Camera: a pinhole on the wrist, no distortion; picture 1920 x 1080 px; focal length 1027.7 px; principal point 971.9 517.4 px. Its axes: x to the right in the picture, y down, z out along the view. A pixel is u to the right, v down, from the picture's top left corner.
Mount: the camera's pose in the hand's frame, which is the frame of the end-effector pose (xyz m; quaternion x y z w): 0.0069 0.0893 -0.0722 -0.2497 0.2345 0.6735 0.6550
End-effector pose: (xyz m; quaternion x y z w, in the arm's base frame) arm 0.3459 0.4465 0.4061 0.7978 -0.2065 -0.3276 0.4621
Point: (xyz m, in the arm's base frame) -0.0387 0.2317 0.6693
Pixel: 869.2 994.9
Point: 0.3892 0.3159 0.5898
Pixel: 1515.1 110.5
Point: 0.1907 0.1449 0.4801
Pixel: 602.7 340.1
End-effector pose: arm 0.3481 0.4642 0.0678 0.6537 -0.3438 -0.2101 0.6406
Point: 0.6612 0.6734 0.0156
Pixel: behind the camera
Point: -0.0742 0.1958 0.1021
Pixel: 133.1 724.3
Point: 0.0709 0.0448 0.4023
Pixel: 717.8 199.2
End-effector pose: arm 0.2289 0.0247 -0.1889 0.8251 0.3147 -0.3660 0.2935
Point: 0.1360 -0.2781 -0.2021
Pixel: 271.9 1008.2
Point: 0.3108 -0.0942 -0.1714
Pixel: 677.2 606.2
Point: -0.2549 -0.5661 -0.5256
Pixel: outside the picture
